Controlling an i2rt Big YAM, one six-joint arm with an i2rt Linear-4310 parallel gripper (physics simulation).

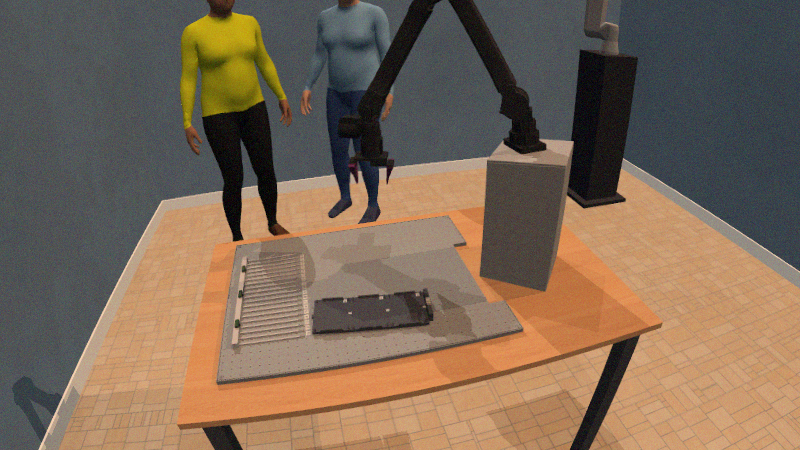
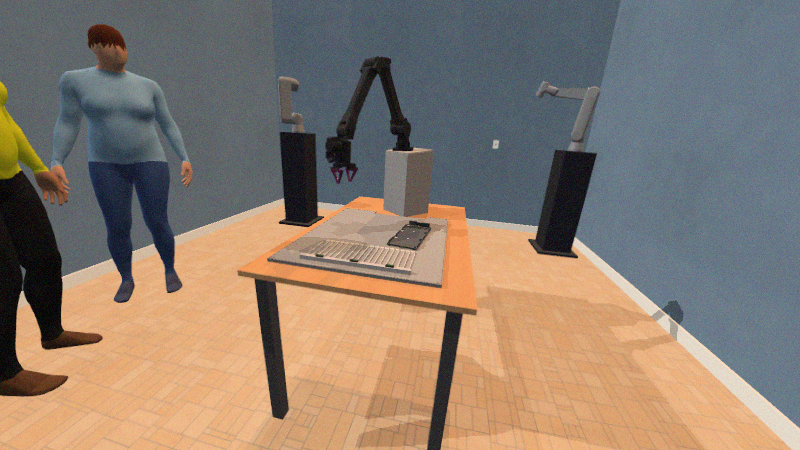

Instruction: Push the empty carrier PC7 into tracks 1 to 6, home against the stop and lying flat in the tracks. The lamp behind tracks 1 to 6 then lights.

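Pixels of known places: gripper, fingertip midpoint: (image 1: 372, 183) (image 2: 344, 182); arm's base at its link origin: (image 1: 524, 146) (image 2: 403, 150).
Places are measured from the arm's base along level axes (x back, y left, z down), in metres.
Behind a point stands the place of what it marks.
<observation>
The dark flat carrier (image 1: 369, 313) @(x -0.506, y 0.155, z 0.368 m) (image 2: 410, 236) @(x -0.529, y 0.148, z 0.368 m) lies on the grey board, in front of the open ends of the pale ribbed tracks (image 1: 274, 296) @(x -0.769, y -0.001, z 0.378 m) (image 2: 363, 252) @(x -0.760, y -0.011, z 0.375 m), outside them. Its raised end faces away from the tracks. A light stop bar (image 1: 239, 307) @(x -0.872, y 0.048, z 0.363 m) (image 2: 335, 259) @(x -0.878, y -0.082, z 0.363 m) with small green parts runs along the tracks' far end. The carrier's label, the track numbers and any lit lamp cannot be made out. My gripper (image 1: 370, 174) @(x -0.413, y -0.228, z 0.162 m) (image 2: 344, 175) @(x -0.413, y -0.228, z 0.162 m) is open and empty, high above the board, pointing down and well apart from the carrier.
The grey board (image 1: 386, 349) @(x -0.489, y 0.291, z 0.379 m) (image 2: 427, 268) @(x -0.815, y 0.254, z 0.380 m) lies on the wooden table (image 1: 604, 302) @(x 0.168, y 0.298, z 0.392 m) (image 2: 462, 279) @(x -0.842, y 0.384, z 0.392 m). My arm stands on a grey pedestal (image 1: 523, 218) @(x -0.056, y 0.127, z 0.162 m) (image 2: 407, 181) @(x -0.136, y 0.060, z 0.171 m). Two people stand beyond the table's far long side. Other arms stand on black pedestals (image 1: 601, 123) (image 2: 563, 201) away from the table.
</observation>
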